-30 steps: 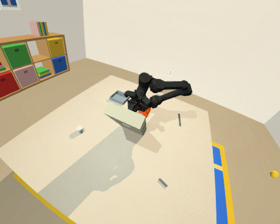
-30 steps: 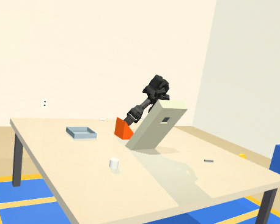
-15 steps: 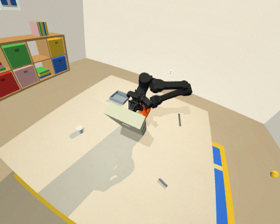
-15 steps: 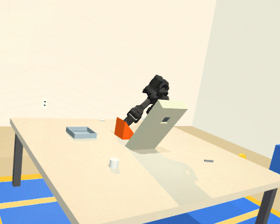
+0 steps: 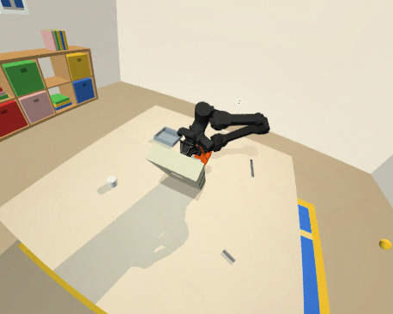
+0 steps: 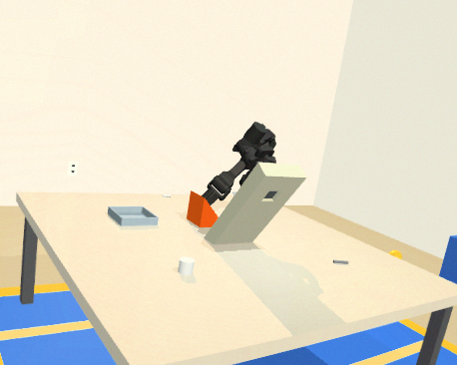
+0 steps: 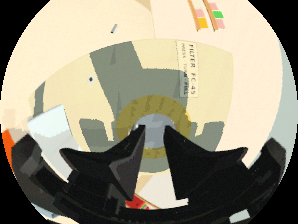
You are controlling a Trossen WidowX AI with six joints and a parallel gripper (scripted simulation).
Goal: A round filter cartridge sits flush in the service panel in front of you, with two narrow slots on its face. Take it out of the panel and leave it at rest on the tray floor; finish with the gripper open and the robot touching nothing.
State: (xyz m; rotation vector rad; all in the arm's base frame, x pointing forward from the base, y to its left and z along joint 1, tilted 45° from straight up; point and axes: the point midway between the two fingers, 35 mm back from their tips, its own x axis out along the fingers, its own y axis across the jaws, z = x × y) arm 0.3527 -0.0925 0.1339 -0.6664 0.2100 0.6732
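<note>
The white round filter cartridge is 10 mm ahead of my gripper tip and 10 mm below it. Also, from my gripper tip: shallow grey-blue tray (400 mm behind, 320 mm to the right, 250 mm below); then grey bar (110 mm ahead, 320 mm to the left, 250 mm below); then beige service panel (40 mm behind, 80 mm below).
</note>
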